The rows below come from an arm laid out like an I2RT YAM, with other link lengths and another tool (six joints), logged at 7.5 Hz.
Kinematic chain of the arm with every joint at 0, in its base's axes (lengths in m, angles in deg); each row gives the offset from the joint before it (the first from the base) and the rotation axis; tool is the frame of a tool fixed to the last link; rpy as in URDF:
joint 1: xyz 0 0 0.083 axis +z
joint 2: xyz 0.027 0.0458 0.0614 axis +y
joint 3: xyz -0.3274 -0.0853 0 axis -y
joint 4: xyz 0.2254 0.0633 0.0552 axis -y
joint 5: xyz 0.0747 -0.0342 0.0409 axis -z
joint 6: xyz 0.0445 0 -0.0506 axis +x
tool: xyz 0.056 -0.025 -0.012 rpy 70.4 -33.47 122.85
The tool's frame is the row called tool.
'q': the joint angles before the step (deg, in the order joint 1, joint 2, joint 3, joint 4, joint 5, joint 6). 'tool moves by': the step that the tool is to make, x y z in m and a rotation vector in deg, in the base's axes. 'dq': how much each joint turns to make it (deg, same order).
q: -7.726 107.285 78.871 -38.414 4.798 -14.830
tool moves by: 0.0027 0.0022 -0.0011 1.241 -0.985 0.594
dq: -0.001 -0.003 -0.277 1.084 -1.486 -0.001
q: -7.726 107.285 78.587 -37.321 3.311 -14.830
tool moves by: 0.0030 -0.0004 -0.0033 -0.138 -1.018 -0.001
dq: 0.001 0.217 -0.801 2.045 0.001 0.002
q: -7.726 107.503 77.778 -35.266 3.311 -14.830
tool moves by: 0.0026 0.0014 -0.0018 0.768 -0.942 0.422
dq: 0.006 0.071 -0.460 1.361 -0.980 0.005
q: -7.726 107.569 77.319 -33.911 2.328 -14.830
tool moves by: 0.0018 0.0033 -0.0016 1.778 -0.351 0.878
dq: 0.001 0.136 -0.006 0.251 -2.010 0.001
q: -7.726 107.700 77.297 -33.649 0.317 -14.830
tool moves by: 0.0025 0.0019 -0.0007 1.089 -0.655 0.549
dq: -0.007 0.125 -0.004 0.632 -1.293 0.016
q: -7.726 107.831 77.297 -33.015 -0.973 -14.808
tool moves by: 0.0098 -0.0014 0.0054 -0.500 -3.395 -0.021
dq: 0.001 -0.024 0.275 3.132 0.045 0.001
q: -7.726 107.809 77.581 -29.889 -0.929 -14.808
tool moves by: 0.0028 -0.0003 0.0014 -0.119 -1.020 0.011
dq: 0.006 -0.009 -0.001 1.019 -0.019 0.005
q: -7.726 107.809 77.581 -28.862 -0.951 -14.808
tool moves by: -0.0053 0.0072 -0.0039 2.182 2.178 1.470
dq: 0.348 -0.006 0.003 -2.457 -2.186 -0.045
